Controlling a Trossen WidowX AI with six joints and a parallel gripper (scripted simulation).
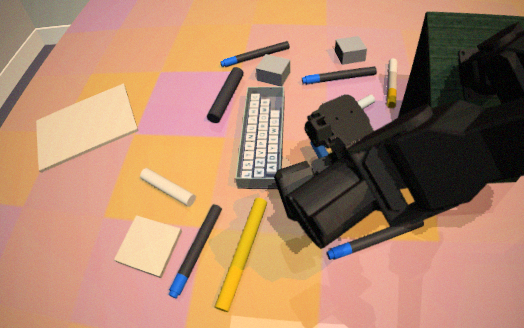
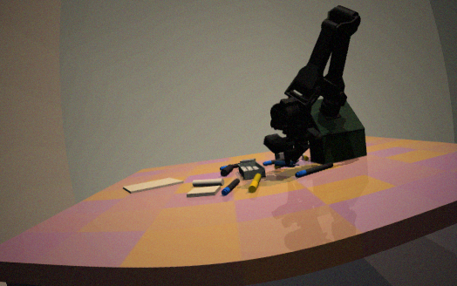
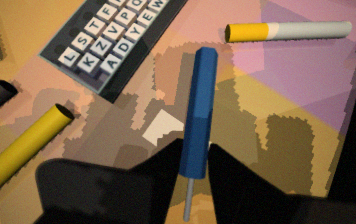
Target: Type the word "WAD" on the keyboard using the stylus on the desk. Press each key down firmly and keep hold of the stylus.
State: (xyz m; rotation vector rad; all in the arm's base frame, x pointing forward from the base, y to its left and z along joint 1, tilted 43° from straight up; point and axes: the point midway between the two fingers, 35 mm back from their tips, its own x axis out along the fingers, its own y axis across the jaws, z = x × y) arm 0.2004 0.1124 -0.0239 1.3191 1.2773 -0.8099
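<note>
Now: the stylus 10 mm to the left of my gripper tip. Also, from my gripper tip: yellow marker: 140 mm ahead, 90 mm to the left, 10 mm below; black cylinder: 200 mm to the right, 160 mm ahead, 10 mm below; white cylinder: 250 mm ahead, 20 mm to the right, 10 mm below.
</note>
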